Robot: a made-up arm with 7 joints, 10 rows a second.
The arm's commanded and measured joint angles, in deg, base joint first. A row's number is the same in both.
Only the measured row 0 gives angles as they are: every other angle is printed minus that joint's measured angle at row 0.
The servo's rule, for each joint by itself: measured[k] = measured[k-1] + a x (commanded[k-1-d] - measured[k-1]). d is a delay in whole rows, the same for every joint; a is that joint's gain. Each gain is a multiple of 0.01, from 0.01 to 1. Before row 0 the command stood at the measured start. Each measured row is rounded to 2 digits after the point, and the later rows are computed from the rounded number. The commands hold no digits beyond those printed.
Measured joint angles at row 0:
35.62, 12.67, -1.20, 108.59, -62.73, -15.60, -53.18
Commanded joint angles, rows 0 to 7:
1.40, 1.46, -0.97, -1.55, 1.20, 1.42, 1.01
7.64, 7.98, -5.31, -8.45, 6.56, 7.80, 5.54
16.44, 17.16, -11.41, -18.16, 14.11, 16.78, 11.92
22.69, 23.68, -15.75, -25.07, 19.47, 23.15, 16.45
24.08, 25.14, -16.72, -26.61, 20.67, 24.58, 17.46
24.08, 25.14, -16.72, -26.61, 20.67, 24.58, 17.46
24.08, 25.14, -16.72, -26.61, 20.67, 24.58, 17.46
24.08, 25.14, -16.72, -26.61, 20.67, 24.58, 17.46
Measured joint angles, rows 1 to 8:
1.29, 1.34, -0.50, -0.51, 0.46, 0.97, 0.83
7.13, 7.45, -3.00, -3.13, 2.78, 5.61, 4.69
15.70, 16.38, -7.37, -8.09, 7.09, 13.21, 10.62
22.13, 23.10, -11.73, -13.69, 11.79, 19.97, 15.40
23.92, 24.98, -14.32, -17.95, 15.16, 23.10, 17.09
24.07, 25.13, -15.57, -20.81, 17.25, 24.11, 17.39
24.08, 25.14, -16.17, -22.72, 18.55, 24.43, 17.45
24.08, 25.14, -16.46, -24.00, 19.36, 24.53, 17.46
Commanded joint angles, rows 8 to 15:
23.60, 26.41, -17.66, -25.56, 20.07, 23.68, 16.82
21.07, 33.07, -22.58, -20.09, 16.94, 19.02, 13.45
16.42, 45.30, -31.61, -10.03, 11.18, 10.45, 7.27
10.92, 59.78, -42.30, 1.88, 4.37, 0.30, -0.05
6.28, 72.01, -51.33, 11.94, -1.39, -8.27, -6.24
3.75, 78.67, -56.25, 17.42, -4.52, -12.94, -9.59
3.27, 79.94, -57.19, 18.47, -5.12, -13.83, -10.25
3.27, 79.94, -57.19, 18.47, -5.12, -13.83, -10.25
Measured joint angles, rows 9 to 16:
23.64, 26.31, -17.08, -24.51, 19.63, 23.95, 16.94
21.28, 32.53, -19.94, -23.05, 18.61, 20.60, 14.08
16.81, 44.28, -26.01, -18.75, 15.79, 13.70, 8.50
11.39, 58.54, -34.48, -11.94, 11.45, 4.59, 1.49
6.69, 70.93, -43.24, -4.06, 6.57, -4.15, -4.85
3.99, 78.05, -50.01, 3.03, 2.36, -10.13, -8.74
3.33, 79.79, -53.74, 8.13, -0.48, -12.65, -9.98
3.27, 79.93, -55.53, 11.54, -2.24, -13.45, -10.20

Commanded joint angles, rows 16 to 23:
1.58, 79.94, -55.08, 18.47, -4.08, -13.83, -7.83
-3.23, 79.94, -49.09, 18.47, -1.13, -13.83, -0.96
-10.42, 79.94, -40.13, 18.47, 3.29, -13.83, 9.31
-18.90, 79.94, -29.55, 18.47, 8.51, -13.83, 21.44
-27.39, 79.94, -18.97, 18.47, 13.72, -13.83, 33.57
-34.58, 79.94, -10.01, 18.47, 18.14, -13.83, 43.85
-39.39, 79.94, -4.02, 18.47, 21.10, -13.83, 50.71
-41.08, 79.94, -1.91, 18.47, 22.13, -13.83, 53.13
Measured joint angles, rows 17 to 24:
1.72, 79.94, -55.30, 13.83, -2.94, -13.71, -8.26
-2.83, 79.94, -52.07, 15.36, -2.25, -13.79, -2.27
-9.81, 79.94, -45.86, 16.39, -0.14, -13.82, 7.23
-18.17, 79.94, -37.38, 17.08, 3.15, -13.83, 18.88
-26.65, 79.94, -27.81, 17.54, 7.17, -13.83, 30.93
-33.95, 79.94, -18.55, 17.85, 11.34, -13.83, 41.52
-38.95, 79.94, -10.99, 18.05, 15.05, -13.83, 49.06
-40.91, 79.94, -6.27, 18.19, 17.74, -13.83, 52.40

